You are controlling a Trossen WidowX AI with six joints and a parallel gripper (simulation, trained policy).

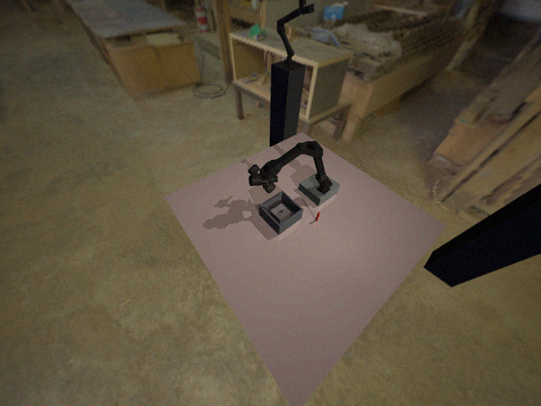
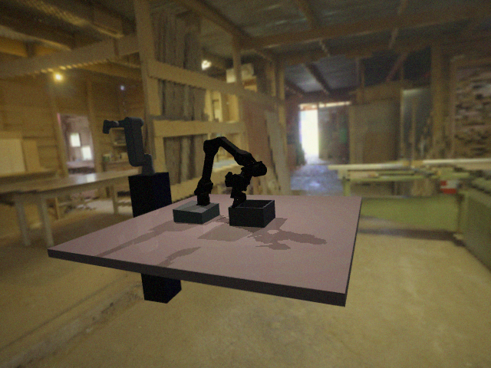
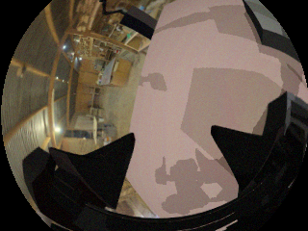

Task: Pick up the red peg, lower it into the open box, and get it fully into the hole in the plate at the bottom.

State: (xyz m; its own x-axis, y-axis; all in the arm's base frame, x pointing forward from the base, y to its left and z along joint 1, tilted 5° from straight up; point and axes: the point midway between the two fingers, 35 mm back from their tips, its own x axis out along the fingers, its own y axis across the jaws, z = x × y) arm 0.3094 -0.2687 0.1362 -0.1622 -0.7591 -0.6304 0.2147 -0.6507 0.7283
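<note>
Now: gripper tip 40 cm to the right of the red peg, 13 cm past it and 11 cm above it. The rest, counted from my gripper tip: dark box (23 cm to the left, 13 cm below, 2 cm ahead); then grey plate (23 cm to the left, 11 cm below, 2 cm ahead).
</note>
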